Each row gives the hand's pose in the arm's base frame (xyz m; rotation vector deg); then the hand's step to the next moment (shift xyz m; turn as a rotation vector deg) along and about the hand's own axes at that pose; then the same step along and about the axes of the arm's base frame.
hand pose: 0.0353 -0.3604 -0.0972 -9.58 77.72 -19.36
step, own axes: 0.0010 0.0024 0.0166 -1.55 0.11 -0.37
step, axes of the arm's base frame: 0.0167 0.0007 0.0018 -0.61 0.65 1.32
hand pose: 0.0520 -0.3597 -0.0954 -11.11 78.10 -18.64
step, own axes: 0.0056 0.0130 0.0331 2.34 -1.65 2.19
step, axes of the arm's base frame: 0.0348 0.0086 -0.0028 2.35 -2.46 -1.19
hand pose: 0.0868 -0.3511 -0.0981 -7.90 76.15 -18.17
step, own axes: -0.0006 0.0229 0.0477 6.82 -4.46 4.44
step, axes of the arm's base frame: 0.0494 0.0180 0.0056 5.03 -6.67 -4.04
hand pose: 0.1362 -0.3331 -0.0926 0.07 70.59 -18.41
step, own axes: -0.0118 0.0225 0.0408 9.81 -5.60 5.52
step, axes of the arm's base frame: 0.0397 0.0172 0.0209 6.63 -8.67 -6.25
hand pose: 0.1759 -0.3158 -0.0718 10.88 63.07 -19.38
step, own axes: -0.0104 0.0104 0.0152 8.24 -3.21 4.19
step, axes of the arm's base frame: 0.0122 0.0067 0.0159 5.73 -5.75 -5.47
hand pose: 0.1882 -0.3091 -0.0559 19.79 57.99 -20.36
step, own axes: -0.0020 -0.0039 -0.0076 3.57 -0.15 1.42
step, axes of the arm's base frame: -0.0084 0.0001 -0.0024 2.73 -1.21 -2.42
